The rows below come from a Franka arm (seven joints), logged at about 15 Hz.
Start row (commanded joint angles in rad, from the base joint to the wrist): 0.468, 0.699, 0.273, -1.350, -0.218, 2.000, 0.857
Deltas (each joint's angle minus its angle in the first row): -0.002, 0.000, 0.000, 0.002, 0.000, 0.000, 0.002; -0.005, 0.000, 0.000, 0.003, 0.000, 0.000, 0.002; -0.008, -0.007, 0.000, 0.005, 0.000, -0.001, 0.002; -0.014, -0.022, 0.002, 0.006, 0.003, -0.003, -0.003; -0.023, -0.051, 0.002, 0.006, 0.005, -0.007, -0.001; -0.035, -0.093, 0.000, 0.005, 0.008, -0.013, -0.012
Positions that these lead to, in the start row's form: 0.466, 0.699, 0.273, -1.348, -0.218, 2.000, 0.859; 0.463, 0.699, 0.273, -1.347, -0.218, 2.000, 0.859; 0.460, 0.692, 0.273, -1.345, -0.218, 1.999, 0.859; 0.454, 0.677, 0.275, -1.344, -0.215, 1.997, 0.854; 0.445, 0.648, 0.275, -1.344, -0.213, 1.993, 0.856; 0.433, 0.606, 0.273, -1.345, -0.210, 1.987, 0.845
